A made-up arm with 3 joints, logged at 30 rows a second.
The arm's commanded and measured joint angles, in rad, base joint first. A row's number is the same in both.
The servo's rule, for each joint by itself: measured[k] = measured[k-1] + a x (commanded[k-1-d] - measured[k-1]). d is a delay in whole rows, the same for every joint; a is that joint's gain. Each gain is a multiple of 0.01, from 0.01 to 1. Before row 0 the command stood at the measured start. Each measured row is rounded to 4 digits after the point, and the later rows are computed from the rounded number. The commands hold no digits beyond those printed.
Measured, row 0: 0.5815 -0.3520 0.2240
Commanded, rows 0 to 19: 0.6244 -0.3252 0.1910; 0.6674 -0.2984 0.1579; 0.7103 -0.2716 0.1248; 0.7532 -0.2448 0.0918; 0.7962 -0.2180 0.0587; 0.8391 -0.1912 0.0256; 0.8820 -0.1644 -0.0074; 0.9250 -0.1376 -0.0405; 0.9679 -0.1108 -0.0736; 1.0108 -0.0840 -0.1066; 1.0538 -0.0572 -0.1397; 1.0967 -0.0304 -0.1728; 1.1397 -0.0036 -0.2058; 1.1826 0.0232 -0.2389; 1.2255 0.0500 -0.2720; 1.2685 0.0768 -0.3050; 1.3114 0.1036 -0.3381; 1.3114 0.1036 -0.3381; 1.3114 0.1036 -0.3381; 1.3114 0.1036 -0.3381
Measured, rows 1 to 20: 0.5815 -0.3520 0.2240; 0.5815 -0.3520 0.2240; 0.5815 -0.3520 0.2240; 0.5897 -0.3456 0.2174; 0.6045 -0.3343 0.2055; 0.6246 -0.3193 0.1894; 0.6490 -0.3014 0.1699; 0.6770 -0.2814 0.1477; 0.7078 -0.2598 0.1233; 0.7409 -0.2369 0.0972; 0.7759 -0.2131 0.0697; 0.8124 -0.1885 0.0410; 0.8501 -0.1634 0.0115; 0.8888 -0.1379 -0.0187; 0.9283 -0.1121 -0.0495; 0.9685 -0.0861 -0.0808; 1.0092 -0.0599 -0.1124; 1.0503 -0.0335 -0.1443; 1.0918 -0.0070 -0.1764; 1.1335 0.0195 -0.2087
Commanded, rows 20 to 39: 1.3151 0.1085 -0.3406; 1.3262 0.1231 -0.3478; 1.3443 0.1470 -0.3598; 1.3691 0.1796 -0.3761; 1.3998 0.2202 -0.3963; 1.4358 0.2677 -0.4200; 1.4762 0.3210 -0.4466; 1.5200 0.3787 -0.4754; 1.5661 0.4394 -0.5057; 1.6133 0.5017 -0.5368; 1.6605 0.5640 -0.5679; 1.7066 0.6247 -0.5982; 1.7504 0.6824 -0.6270; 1.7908 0.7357 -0.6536; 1.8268 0.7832 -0.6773; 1.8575 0.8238 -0.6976; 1.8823 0.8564 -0.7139; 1.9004 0.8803 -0.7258; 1.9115 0.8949 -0.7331; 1.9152 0.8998 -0.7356
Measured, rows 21 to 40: 1.1673 0.0397 -0.2346; 1.1947 0.0550 -0.2553; 1.2169 0.0667 -0.2719; 1.2356 0.0767 -0.2856; 1.2528 0.0878 -0.2980; 1.2702 0.1020 -0.3104; 1.2890 0.1206 -0.3235; 1.3101 0.1445 -0.3381; 1.3340 0.1741 -0.3545; 1.3610 0.2094 -0.3729; 1.3912 0.2500 -0.3934; 1.4244 0.2955 -0.4159; 1.4603 0.3450 -0.4401; 1.4983 0.3976 -0.4657; 1.5379 0.4521 -0.4922; 1.5783 0.5074 -0.5192; 1.6187 0.5622 -0.5461; 1.6582 0.6152 -0.5723; 1.6961 0.6653 -0.5974; 1.7315 0.7112 -0.6207
